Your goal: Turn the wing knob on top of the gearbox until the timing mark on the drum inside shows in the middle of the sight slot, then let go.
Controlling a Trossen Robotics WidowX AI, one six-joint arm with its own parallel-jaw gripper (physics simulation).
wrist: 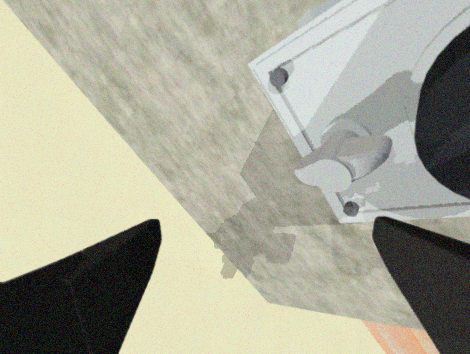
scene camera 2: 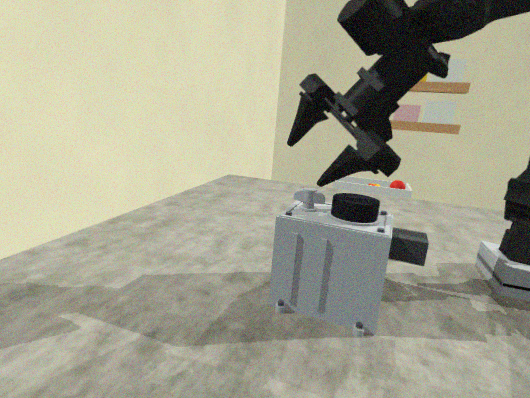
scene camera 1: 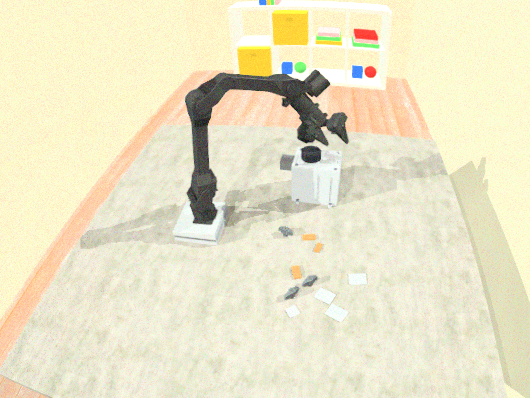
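Pixels of known places: gripper, fingertip midpoint: (wrist: 266, 228) (scene camera 2: 302, 164) (scene camera 1: 337, 144); arm's base, link origin: (scene camera 2: 524, 259) (scene camera 1: 205, 216).
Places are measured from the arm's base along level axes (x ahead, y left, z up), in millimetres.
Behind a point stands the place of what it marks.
Note:
The gearbox (scene camera 1: 316, 184) @(x 316, y 165, z 35 mm) (scene camera 2: 347, 275) @(x 283, y 289, z 26 mm) (wrist: 317, 82) @(x 356, y 193, z 88 mm) is a light grey box standing upright. On its top are a grey wing knob (scene camera 2: 310, 198) @(x 353, y 236, z 108 mm) (wrist: 350, 152) @(x 345, y 221, z 114 mm) near one edge and a black round cap (scene camera 1: 311, 154) @(x 293, y 209, z 117 mm) (scene camera 2: 355, 208) @(x 287, y 261, z 110 mm) (wrist: 447, 115) @(x 309, y 216, z 117 mm) beside it. My gripper (scene camera 1: 336, 143) @(x 372, y 224, z 155 mm) (scene camera 2: 305, 165) @(x 372, y 224, z 155 mm) (wrist: 266, 228) @(x 372, y 224, z 155 mm) is open and empty, tilted, above the knob end of the gearbox. In the wrist view the knob is beyond the fingertips, nearer the right finger. In scene camera 2 the lower fingertip is just above the knob. The sight slot and timing mark do not show.
A dark block (scene camera 1: 287, 162) @(x 216, y 210, z 76 mm) (scene camera 2: 409, 246) @(x 213, y 253, z 69 mm) sticks out of the gearbox's side towards the arm's base (scene camera 1: 199, 231) @(x 3, y -62, z -1 mm). Orange pieces (scene camera 1: 309, 237) @(x 317, y 9, z -42 mm), grey pieces (scene camera 1: 285, 231) @(x 245, y 5, z -24 mm) and white squares (scene camera 1: 357, 279) @(x 470, y -125, z -45 mm) lie in front. A white tray (scene camera 2: 407, 192) holding a red ball stands behind.

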